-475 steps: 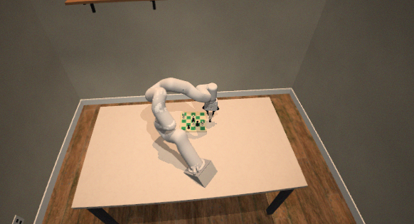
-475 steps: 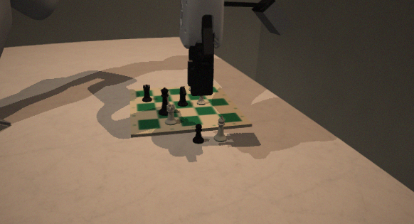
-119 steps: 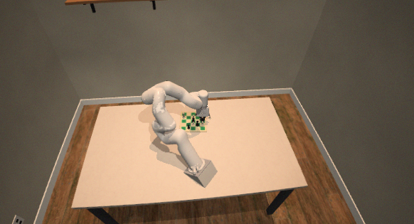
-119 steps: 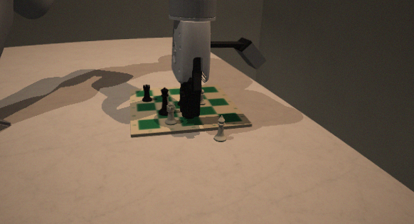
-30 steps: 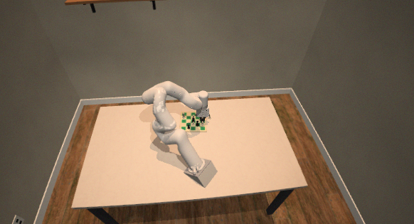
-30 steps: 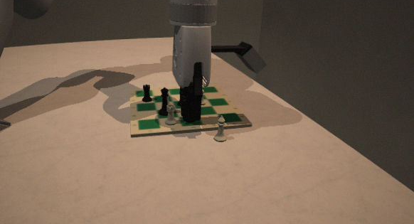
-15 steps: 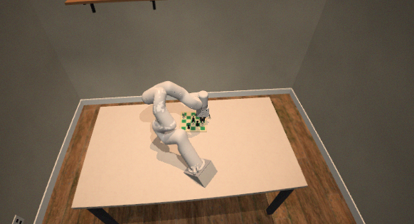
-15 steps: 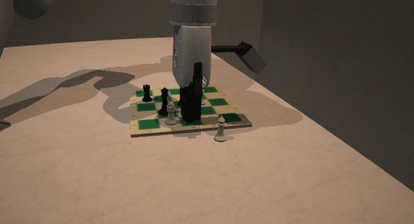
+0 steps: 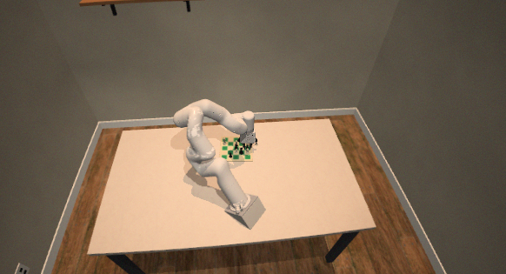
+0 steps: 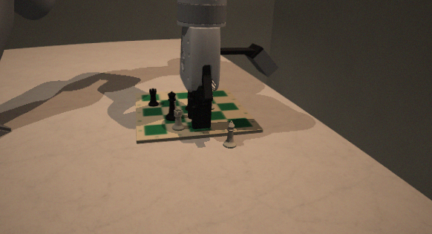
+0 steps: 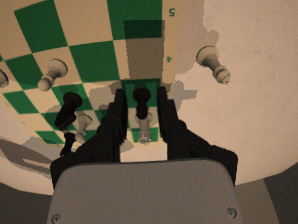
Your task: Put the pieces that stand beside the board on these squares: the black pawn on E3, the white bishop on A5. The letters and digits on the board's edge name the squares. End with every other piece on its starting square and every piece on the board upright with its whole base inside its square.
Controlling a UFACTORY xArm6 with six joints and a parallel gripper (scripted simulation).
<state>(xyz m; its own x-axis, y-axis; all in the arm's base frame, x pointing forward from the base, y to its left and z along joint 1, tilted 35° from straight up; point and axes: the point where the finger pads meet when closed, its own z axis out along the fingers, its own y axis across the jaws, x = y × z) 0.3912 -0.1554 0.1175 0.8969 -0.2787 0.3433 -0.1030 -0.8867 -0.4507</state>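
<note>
My hand is 1 cm above the black pawn. The rest, counted from my hand: black bishop: 1 cm ahead, 7 cm to the left, 1 cm below; then black rook: 6 cm behind, 12 cm to the left, 1 cm below; then chessboard: 1 cm ahead, 8 cm to the left, 3 cm below.
</note>
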